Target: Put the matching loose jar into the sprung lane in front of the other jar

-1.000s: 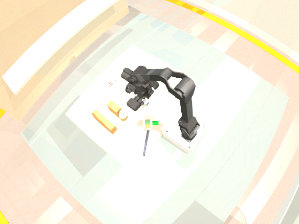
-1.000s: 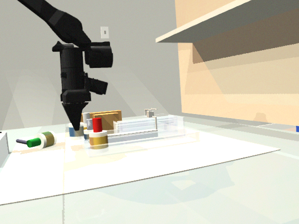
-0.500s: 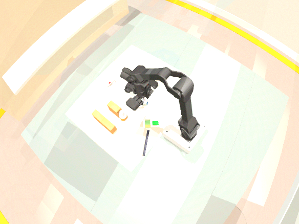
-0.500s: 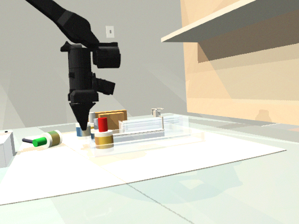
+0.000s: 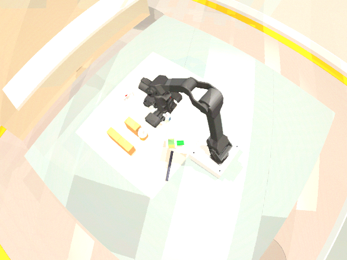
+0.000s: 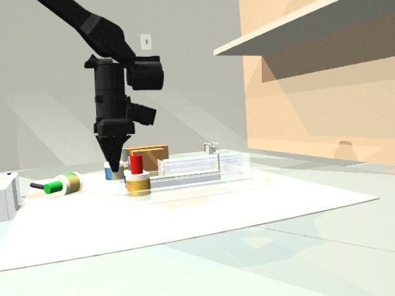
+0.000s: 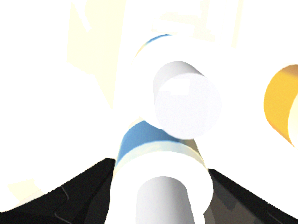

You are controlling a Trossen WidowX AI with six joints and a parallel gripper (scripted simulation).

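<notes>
The clear sprung lane lies 17 cm ahead of my gripper tip, 3 cm to the left of it and 3 cm below it. The rest, counted from my gripper tip: dark rod (15 cm behind, 15 cm to the left, 4 cm below).
</notes>
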